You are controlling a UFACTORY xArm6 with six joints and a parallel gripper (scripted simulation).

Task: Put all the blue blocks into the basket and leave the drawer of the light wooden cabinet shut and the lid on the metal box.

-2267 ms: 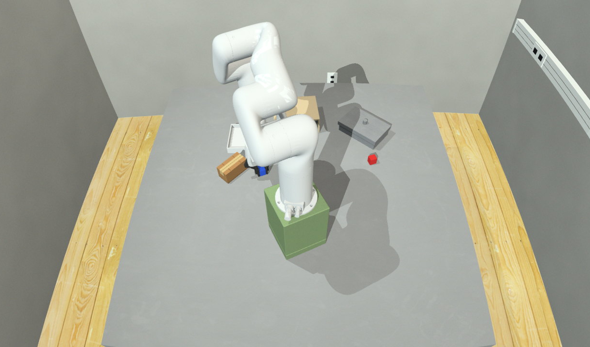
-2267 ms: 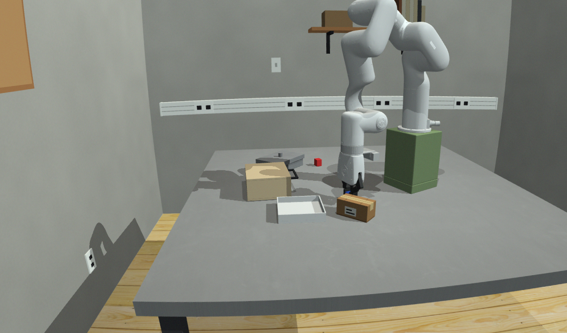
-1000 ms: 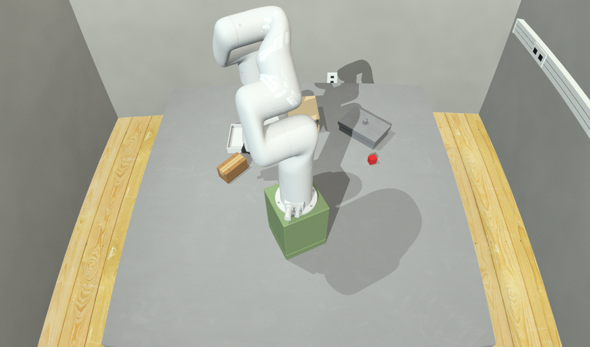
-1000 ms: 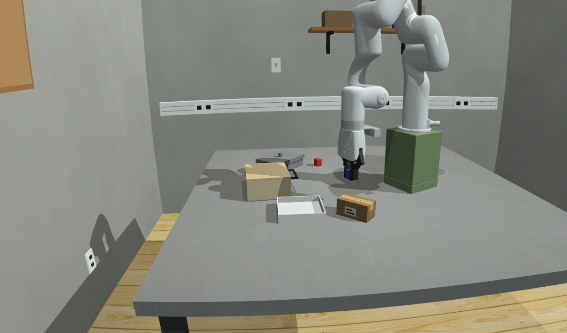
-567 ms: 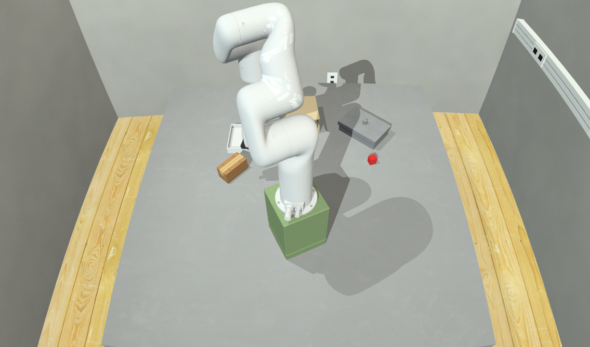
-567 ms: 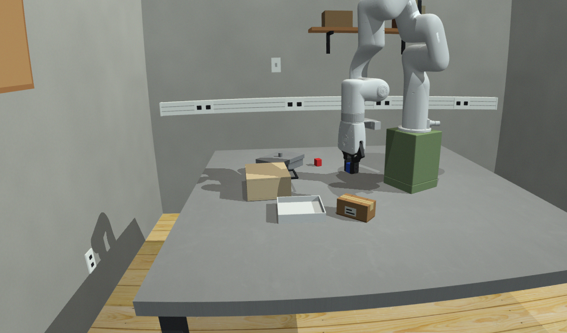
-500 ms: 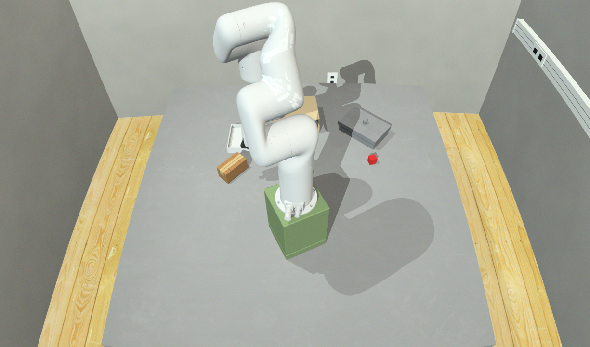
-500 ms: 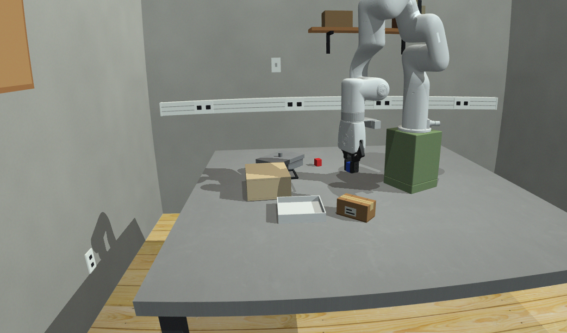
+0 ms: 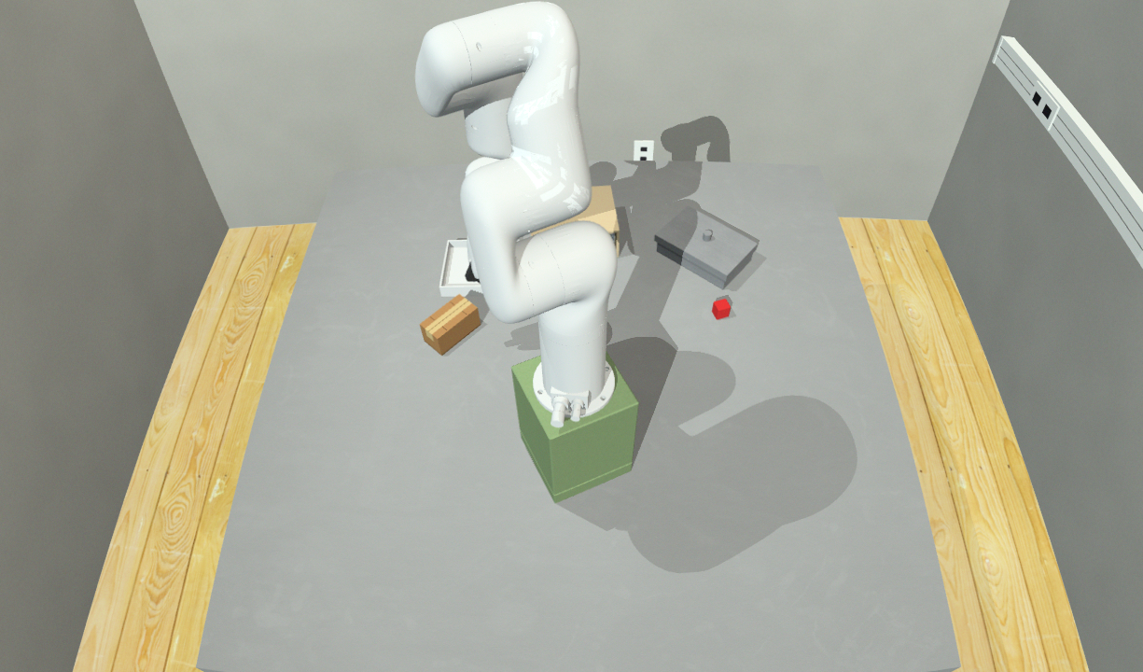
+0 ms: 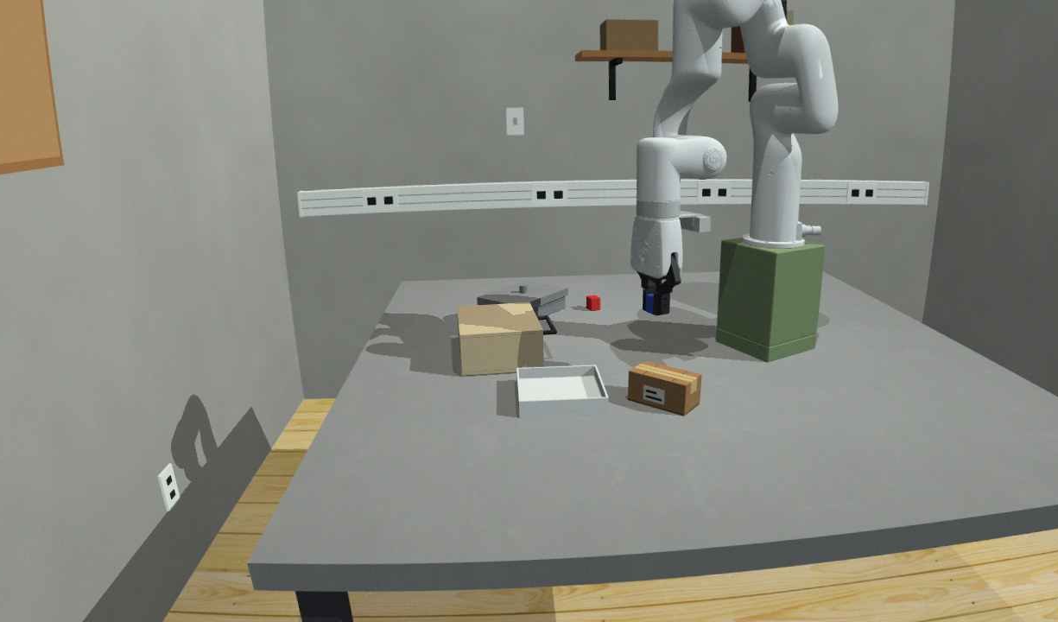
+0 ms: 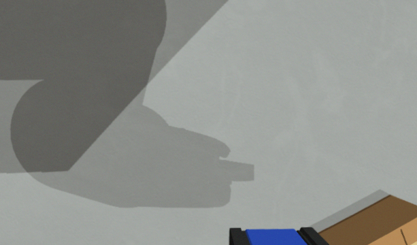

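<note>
Now: hand 170 mm short of the white basket, 100 mm to the right of it and 130 mm above it. The rest, counted from my hand: light wooden cabinet 290 mm ahead, 100 mm to the right, 100 mm below; brown cardboard box 10 mm behind, 120 mm to the left, 110 mm below; red block 110 mm ahead, 430 mm to the right, 130 mm below.
</note>
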